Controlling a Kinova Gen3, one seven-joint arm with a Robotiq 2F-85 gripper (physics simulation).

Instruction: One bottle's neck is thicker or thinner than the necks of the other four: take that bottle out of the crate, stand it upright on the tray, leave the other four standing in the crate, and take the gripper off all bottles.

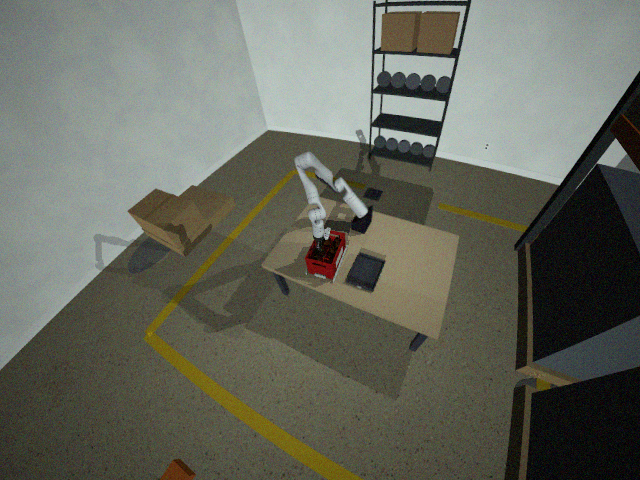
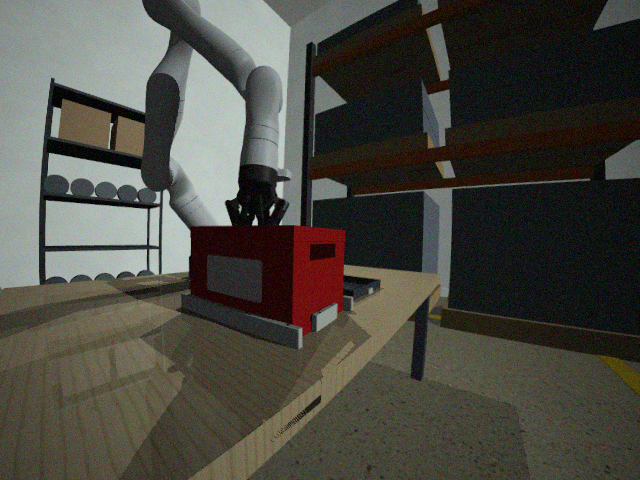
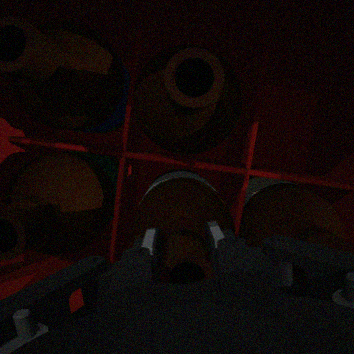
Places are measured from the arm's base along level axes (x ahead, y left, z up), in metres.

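Pixels of known places: gripper, between the fingertips: [image 1: 320, 248] [image 3: 183, 240]; arm's base, origin of its link: [image 1: 363, 213].
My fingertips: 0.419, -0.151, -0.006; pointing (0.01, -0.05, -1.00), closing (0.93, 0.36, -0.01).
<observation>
Ahead of a thing's pixels: the offset from my fingertips to its top centre, as dx, dy, dz. "pt": to the spot under its first point.
A red crate {-0.009, +0.043, +0.047} [image 1: 324, 256] [image 2: 289, 269] stands on the table, split by red dividers {-0.009, +0.043, -0.034} [image 3: 189, 165] into cells. Brown bottles stand in the cells. My gripper [image 3: 183, 240] [image 2: 256, 211] [image 1: 321, 240] reaches down into the crate, and its fingers are shut on the neck of the middle near bottle {+0.002, -0.005, +0.035} [image 3: 186, 204]. Another bottle {-0.018, +0.084, +0.035} [image 3: 194, 78] with an open mouth stands in the cell beyond it. More bottles stand to the left [image 3: 56, 197] and right [image 3: 291, 214], and one at the far left [image 3: 60, 81]. The dark tray [image 1: 365, 270] [image 2: 361, 285] lies on the table beside the crate.
Grey stop blocks {pt +0.047, -0.056, -0.111} [image 2: 243, 321] hold the crate's base. The arm's base [image 1: 361, 223] stands at the table's back edge. A black shelf rack [image 1: 372, 88] [image 2: 45, 170] stands by the far wall. A big storage rack [image 2: 309, 129] stands beside the table, and cardboard boxes [image 1: 180, 216] lie on the floor.
</observation>
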